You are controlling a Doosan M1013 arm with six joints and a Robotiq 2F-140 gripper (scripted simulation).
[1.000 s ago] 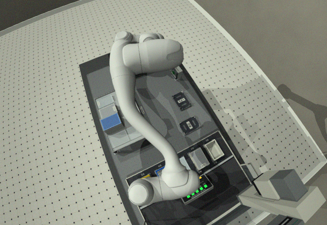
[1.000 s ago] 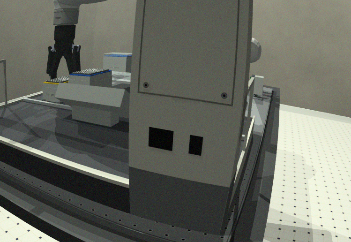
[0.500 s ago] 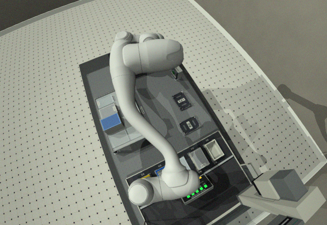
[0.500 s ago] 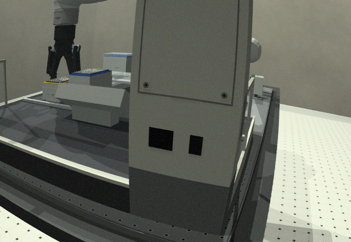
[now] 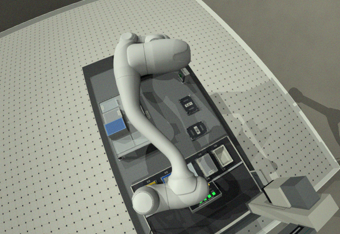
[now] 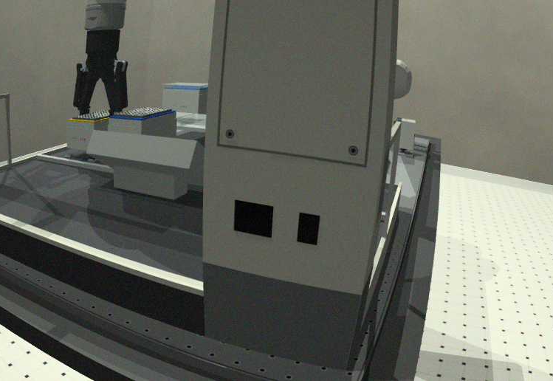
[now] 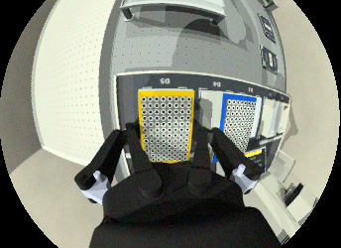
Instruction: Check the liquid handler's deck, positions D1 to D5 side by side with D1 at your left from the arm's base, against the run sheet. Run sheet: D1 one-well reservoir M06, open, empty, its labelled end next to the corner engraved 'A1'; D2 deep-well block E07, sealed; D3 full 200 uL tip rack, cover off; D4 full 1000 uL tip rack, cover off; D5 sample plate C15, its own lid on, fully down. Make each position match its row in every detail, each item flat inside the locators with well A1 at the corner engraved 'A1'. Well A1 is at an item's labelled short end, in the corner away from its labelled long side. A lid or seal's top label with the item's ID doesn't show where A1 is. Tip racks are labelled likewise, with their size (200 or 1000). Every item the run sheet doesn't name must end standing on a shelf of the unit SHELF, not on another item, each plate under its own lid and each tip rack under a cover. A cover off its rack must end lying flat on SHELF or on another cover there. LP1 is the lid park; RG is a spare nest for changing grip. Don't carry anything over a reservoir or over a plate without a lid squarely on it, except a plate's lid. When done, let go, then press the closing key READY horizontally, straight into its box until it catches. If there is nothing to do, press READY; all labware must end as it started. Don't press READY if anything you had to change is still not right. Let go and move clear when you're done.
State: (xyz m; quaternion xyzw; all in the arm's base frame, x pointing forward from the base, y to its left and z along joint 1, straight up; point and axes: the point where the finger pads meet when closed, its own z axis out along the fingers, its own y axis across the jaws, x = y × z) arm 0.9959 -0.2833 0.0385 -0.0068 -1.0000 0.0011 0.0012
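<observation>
My gripper is now 1 cm short of the blue-rimmed tip rack, 13 cm to the right of it and 1 cm below it. Round my hand: flat lid (25 cm to the left, 4 cm below); then white well plate (25 cm to the left, 5 cm below); then yellow-rimmed tip rack (1 cm ahead, 1 cm to the left, 1 cm above).
</observation>
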